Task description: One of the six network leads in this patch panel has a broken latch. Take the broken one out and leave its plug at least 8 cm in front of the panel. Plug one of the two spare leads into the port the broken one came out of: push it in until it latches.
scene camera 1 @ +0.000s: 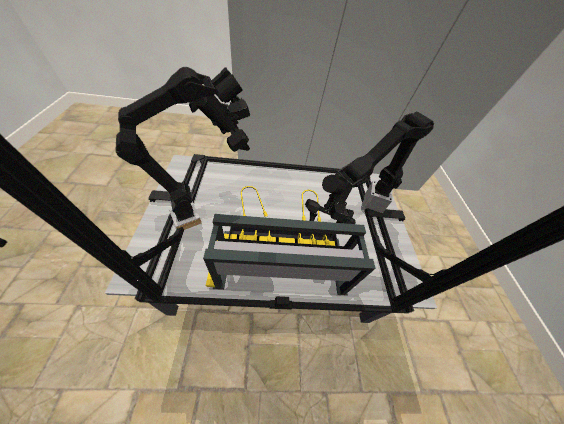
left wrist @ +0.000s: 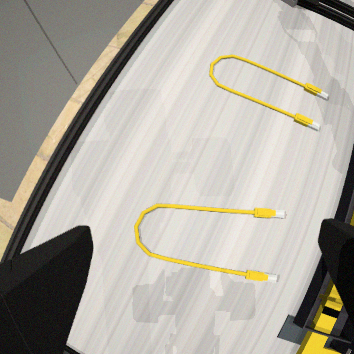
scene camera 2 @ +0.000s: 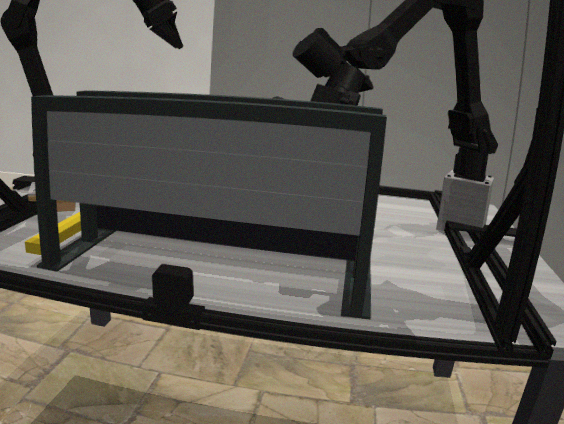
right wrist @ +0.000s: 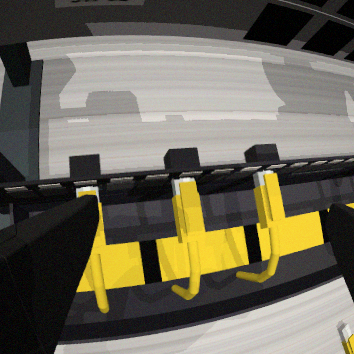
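Pixels of known places: left gripper, between the fingertips: [left wrist: 209, 236] [scene camera 2: 179, 47]; right gripper, between the fingertips: [scene camera 1: 319, 233] [right wrist: 219, 212]; left arm's base, origin of its link: [scene camera 1: 184, 213]; right arm's base, origin of its link: [scene camera 1: 382, 190] [scene camera 2: 470, 176].
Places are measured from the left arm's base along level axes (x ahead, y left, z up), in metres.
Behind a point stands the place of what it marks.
The patch panel [scene camera 1: 290, 222] [scene camera 2: 210, 170] @(x 0.233, y -0.482, z 0.130 m) stands in a dark frame. In the right wrist view, three yellow leads [right wrist: 91, 220] [right wrist: 190, 210] @(x 0.391, y -0.399, z 0.051 m) [right wrist: 271, 200] @(x 0.348, y -0.371, z 0.051 m) are plugged in side by side, the leftmost partly hidden by a finger. I cannot tell which latch is broken. Two spare leads lie as loops on the table: one [scene camera 1: 250, 188] @(x 0.341, y 0.045, z -0.041 m) [left wrist: 265, 213] @(x 0.318, y -0.140, z -0.031 m) and another [scene camera 1: 310, 191] @(x 0.608, y -0.110, z -0.039 m) [left wrist: 302, 119] @(x 0.466, y -0.241, z -0.032 m). My left gripper [scene camera 1: 242, 146] @(x 0.276, y -0.032, z 0.299 m) [scene camera 2: 177, 45] @(x 0.276, y -0.032, z 0.299 m) [left wrist: 209, 236] @(x 0.276, y -0.032, z 0.299 m) is open and empty, high above the table. My right gripper [right wrist: 219, 212] @(x 0.401, y -0.397, z 0.105 m) is open at the plugged leads, nothing held; its fingertips are hidden in scene camera 2.
A yellow strip [right wrist: 200, 260] @(x 0.403, y -0.374, z 0.044 m) with black gaps runs below the plugs. A yellow bar [scene camera 1: 211, 281] [scene camera 2: 55, 234] lies by the frame's left leg. A spare lead's plug [right wrist: 350, 340] @(x 0.320, y -0.151, z -0.031 m) shows at the right wrist view's lower right edge. Black rails [scene camera 1: 270, 162] @(x 0.516, y 0.157, z -0.024 m) border the table.
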